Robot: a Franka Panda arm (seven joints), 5 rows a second.
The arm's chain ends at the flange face. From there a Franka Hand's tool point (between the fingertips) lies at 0.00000 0.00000 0.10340 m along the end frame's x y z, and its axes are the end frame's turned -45 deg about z.
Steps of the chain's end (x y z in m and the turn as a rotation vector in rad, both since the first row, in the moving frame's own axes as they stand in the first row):
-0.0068 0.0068 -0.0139 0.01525 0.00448 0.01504
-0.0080 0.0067 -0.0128 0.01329 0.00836 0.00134
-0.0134 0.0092 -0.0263 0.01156 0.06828 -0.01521
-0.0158 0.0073 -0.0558 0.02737 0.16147 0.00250
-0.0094 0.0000 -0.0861 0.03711 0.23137 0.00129
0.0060 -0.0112 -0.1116 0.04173 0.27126 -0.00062
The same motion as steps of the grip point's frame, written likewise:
-0.0082 -0.0008 -0.0139 0.00762 0.01395 0.01504
-0.0088 -0.0013 -0.0128 0.00349 0.01531 0.00134
-0.0101 0.0011 -0.0265 -0.04011 0.05646 -0.01521
-0.0026 0.0038 -0.0572 -0.09482 0.13353 0.00250
0.0128 0.0074 -0.0889 -0.13736 0.18984 0.00129
0.0348 0.0129 -0.1155 -0.16230 0.22132 -0.00062

